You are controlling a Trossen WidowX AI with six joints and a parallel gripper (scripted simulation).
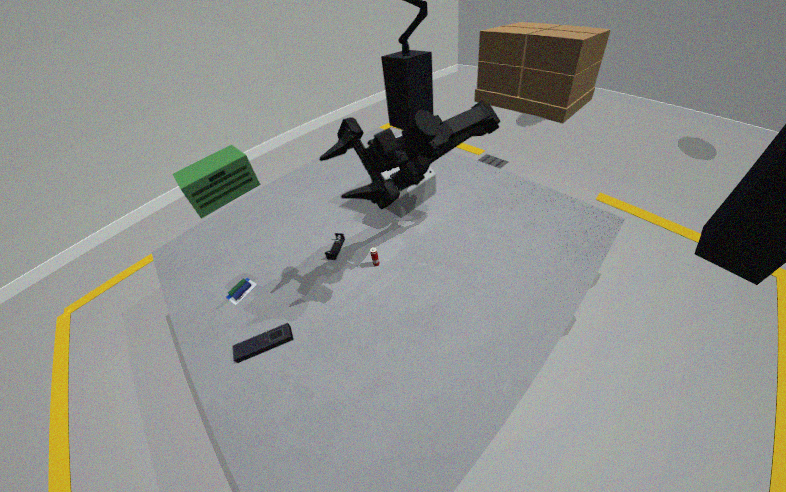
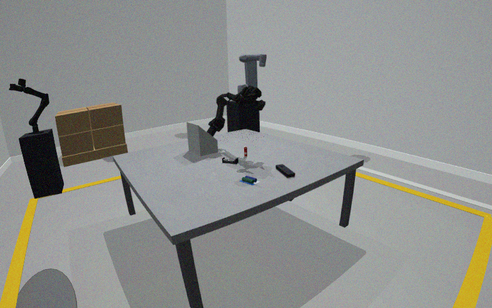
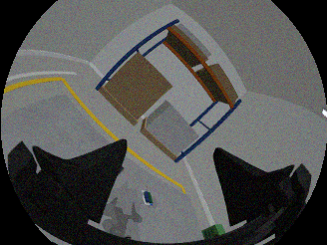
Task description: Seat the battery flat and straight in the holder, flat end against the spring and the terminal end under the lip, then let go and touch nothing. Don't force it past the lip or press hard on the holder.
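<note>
Now: the battery 350 mm below my gripper tip, 90 mm behind it and 70 mm to the right of it. The rest, counted from my gripper tip: flat black bar (370 mm below, 300 mm ahead, 60 mm to the right); white card (370 mm below, 290 mm to the right, 290 mm ahead).
</note>
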